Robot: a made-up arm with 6 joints. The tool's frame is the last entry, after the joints.
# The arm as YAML. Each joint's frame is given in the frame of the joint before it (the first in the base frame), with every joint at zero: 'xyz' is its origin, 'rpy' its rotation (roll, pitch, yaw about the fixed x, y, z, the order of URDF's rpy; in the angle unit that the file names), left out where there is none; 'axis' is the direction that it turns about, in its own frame. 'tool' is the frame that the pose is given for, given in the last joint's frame.
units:
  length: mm
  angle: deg
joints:
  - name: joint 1
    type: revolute
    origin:
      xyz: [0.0, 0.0, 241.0]
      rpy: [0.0, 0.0, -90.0]
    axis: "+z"
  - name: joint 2
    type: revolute
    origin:
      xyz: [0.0, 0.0, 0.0]
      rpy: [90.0, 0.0, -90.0]
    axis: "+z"
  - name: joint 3
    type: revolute
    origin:
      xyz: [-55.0, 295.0, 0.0]
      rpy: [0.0, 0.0, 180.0]
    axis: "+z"
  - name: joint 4
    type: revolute
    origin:
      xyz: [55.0, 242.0, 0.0]
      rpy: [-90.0, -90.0, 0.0]
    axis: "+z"
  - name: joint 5
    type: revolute
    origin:
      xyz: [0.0, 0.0, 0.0]
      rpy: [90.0, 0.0, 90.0]
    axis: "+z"
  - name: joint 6
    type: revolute
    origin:
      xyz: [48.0, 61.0, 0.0]
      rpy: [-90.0, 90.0, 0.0]
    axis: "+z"
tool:
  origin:
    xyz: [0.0, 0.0, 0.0]
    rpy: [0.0, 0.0, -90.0]
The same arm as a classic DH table. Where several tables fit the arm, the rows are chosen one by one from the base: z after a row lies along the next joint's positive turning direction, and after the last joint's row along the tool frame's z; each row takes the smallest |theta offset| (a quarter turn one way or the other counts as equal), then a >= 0, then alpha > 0; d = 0 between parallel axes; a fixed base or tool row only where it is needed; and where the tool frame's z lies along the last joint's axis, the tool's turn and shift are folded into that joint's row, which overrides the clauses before.
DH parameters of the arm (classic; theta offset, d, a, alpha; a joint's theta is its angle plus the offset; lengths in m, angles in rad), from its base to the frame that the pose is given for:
joint 1: 0 0.241 0 -1.5708
joint 2: -1.3865 0 0.3001 0
joint 3: 1.3865 0 0.055 -1.5708
joint 4: 0 0.242 0 1.5708
joint 5: 0 0 0.048 -1.5708
joint 6: 0 0.061 0 0

